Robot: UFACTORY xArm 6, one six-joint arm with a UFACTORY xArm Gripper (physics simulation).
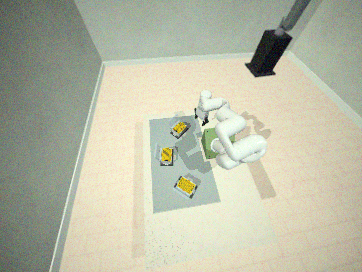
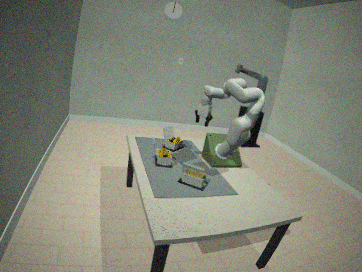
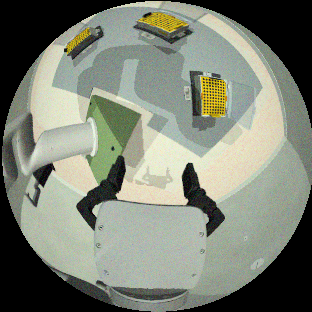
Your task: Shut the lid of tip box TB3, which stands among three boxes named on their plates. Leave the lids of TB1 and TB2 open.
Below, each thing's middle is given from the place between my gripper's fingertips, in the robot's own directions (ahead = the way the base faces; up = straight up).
Now: hand 19 cm short of the clear lid (image 3: 241,107), 15 cm to the left of it and 13 cm above it.
